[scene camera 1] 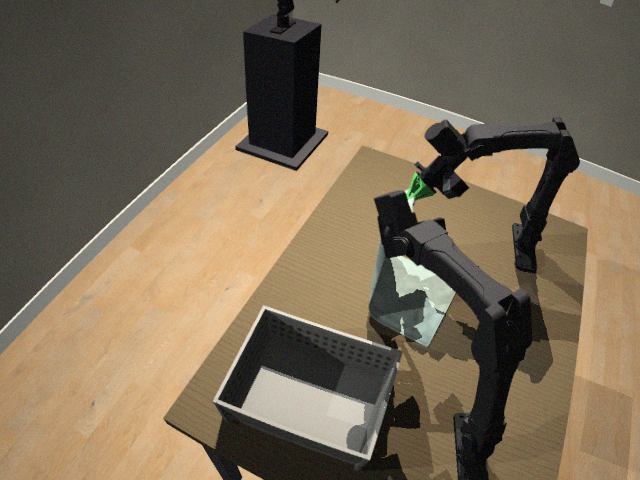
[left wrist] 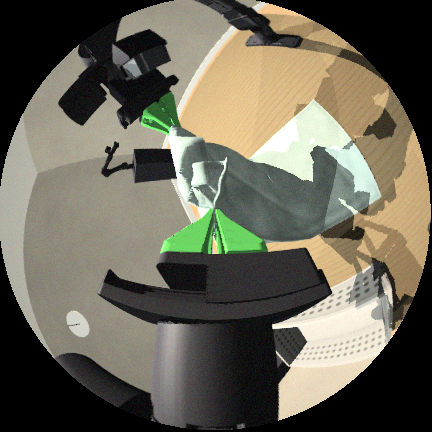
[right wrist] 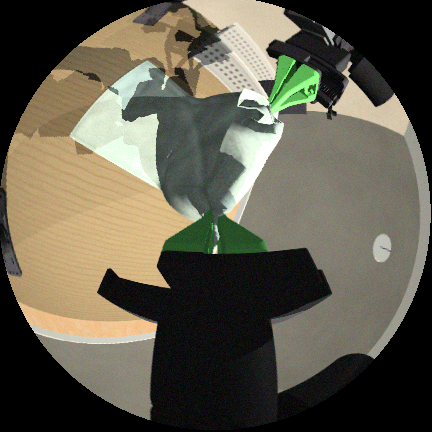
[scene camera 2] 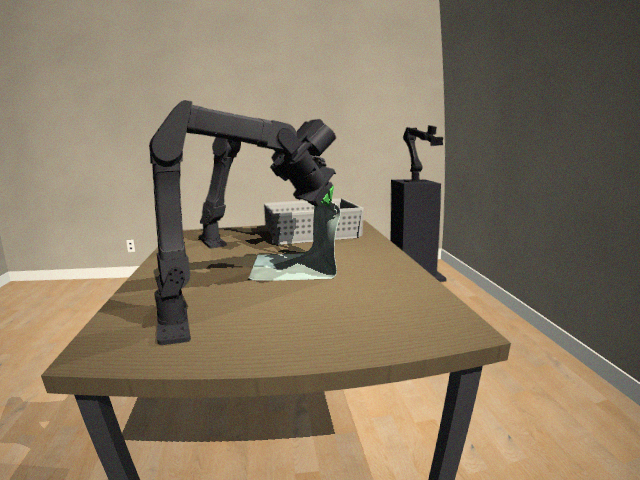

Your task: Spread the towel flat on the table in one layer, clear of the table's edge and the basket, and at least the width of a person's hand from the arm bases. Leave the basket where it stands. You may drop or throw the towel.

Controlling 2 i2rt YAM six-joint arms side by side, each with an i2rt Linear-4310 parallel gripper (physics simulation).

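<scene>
The pale mint towel point(scene camera 1: 429, 284) point(scene camera 2: 324, 237) point(left wrist: 270, 200) point(right wrist: 190, 130) has its lower part on the table point(scene camera 1: 310, 268) point(scene camera 2: 361, 320), between the basket and the right arm's base. Its upper part rises steeply to both grippers. My left gripper point(left wrist: 214, 213) point(right wrist: 268, 110) is shut on one upper corner, with a small flap folded at the fingertips; its fingers are hidden in the scene views. My right gripper point(scene camera 1: 409, 197) point(scene camera 2: 327, 202) point(left wrist: 182, 139) point(right wrist: 214, 212) is shut on the other upper corner. The raised cloth sags between them. The basket point(scene camera 1: 299, 438) point(scene camera 2: 289, 227) stands apart from the towel.
The left arm base point(scene camera 1: 467, 449) point(scene camera 2: 211, 238) and the right arm base point(scene camera 1: 524, 255) point(scene camera 2: 173, 328) stand along one side of the table. The towel's lying end points toward that side. A black pedestal point(scene camera 1: 281, 93) point(scene camera 2: 416, 217) with another small arm stands beyond the table.
</scene>
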